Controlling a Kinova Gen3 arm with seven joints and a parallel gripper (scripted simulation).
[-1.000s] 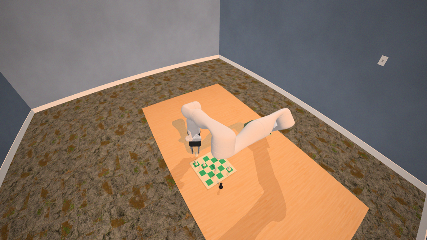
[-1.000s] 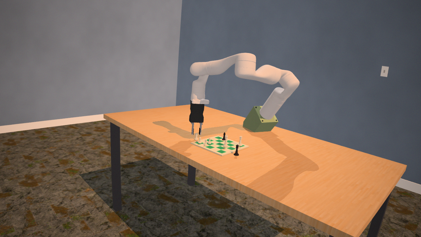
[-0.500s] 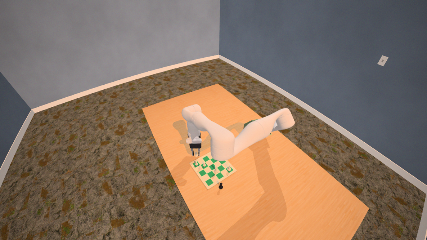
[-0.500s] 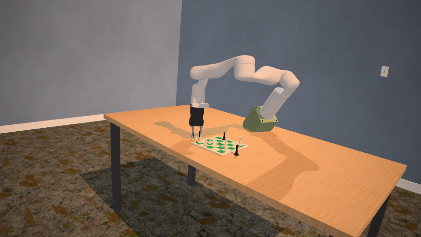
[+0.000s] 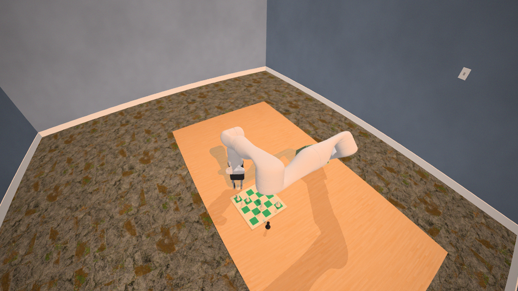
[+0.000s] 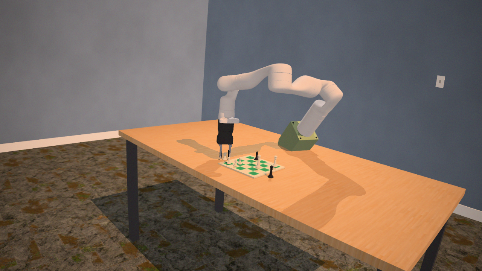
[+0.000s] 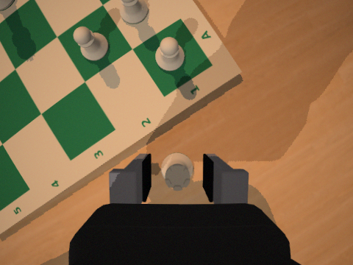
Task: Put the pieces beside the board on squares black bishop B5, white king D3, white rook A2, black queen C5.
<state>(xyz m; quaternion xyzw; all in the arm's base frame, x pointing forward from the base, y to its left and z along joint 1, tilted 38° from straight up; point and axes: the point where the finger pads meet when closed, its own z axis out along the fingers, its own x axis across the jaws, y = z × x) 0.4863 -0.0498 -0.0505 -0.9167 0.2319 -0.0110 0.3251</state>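
Right now my hand is 10 mm above the white rook. Also, from my hand: white king: 170 mm to the left, 60 mm behind, 10 mm above; then chessboard: 130 mm to the left, 60 mm behind, 20 mm below; then black bishop: 130 mm behind, 80 mm to the left.
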